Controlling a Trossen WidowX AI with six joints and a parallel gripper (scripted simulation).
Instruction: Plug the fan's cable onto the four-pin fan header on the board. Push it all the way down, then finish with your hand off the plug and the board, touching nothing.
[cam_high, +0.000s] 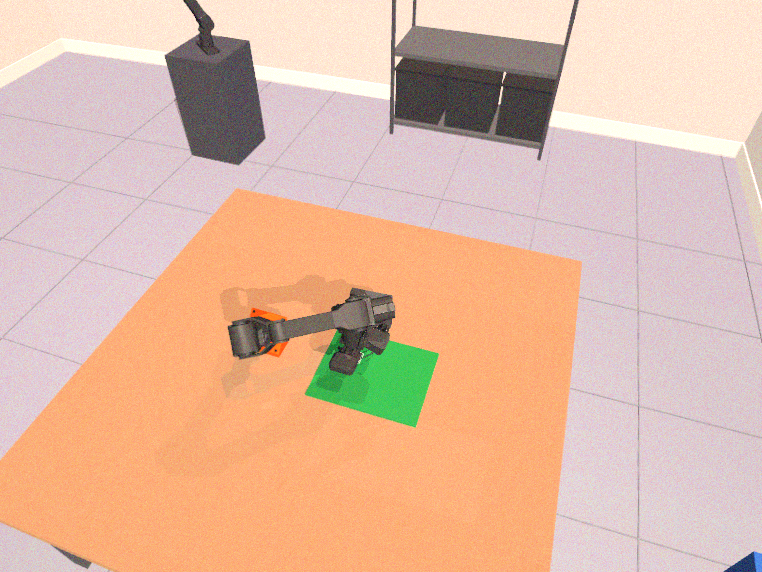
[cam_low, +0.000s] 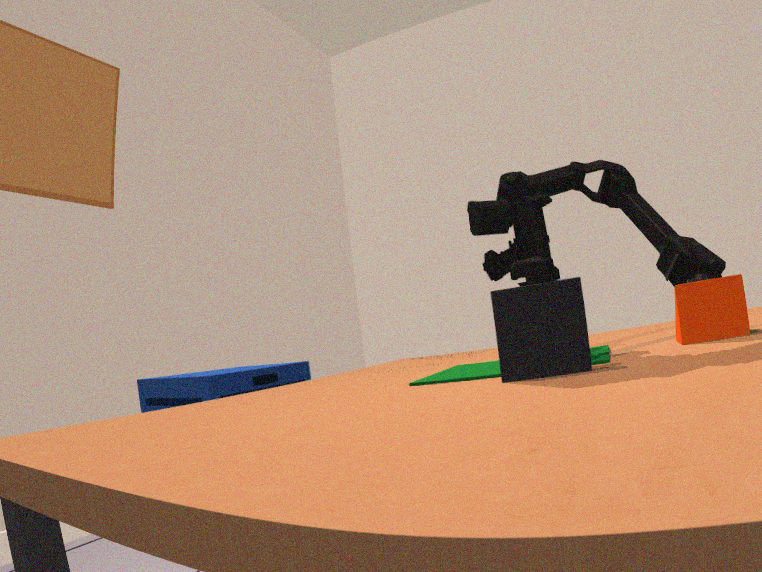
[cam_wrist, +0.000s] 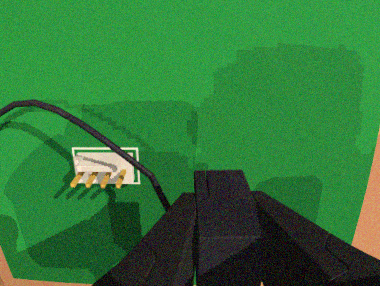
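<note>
The four-pin header is 70 mm below my gripper tip, 60 mm to the left of it and 20 mm behind it. From my gripper tip the other things lie so: fan 190 mm to the left, 30 mm behind, 10 mm below; then green board 80 mm below, 50 mm ahead, 20 mm to the left.
</note>
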